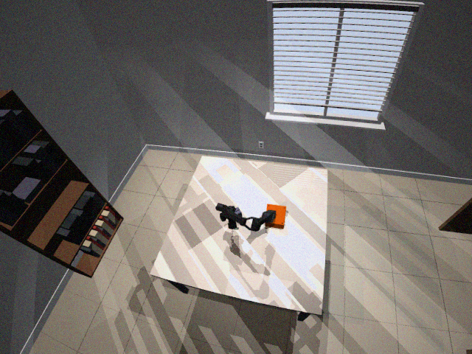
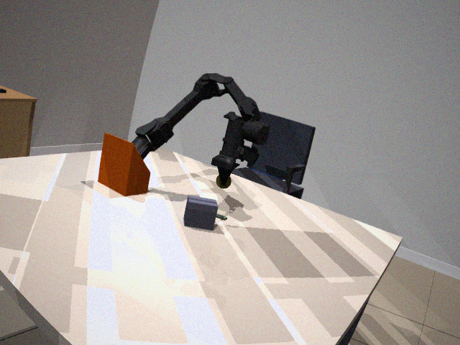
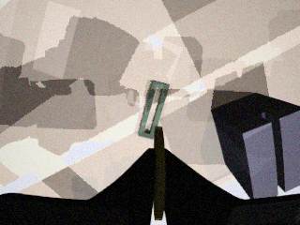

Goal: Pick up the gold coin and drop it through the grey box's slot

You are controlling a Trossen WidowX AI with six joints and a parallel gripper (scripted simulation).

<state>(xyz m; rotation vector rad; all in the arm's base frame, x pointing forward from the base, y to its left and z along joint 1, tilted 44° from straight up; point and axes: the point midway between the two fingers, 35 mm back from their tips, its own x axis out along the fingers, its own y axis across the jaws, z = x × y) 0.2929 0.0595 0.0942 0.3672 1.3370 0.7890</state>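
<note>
The coin lies 1 cm above my gripper tip.
</note>
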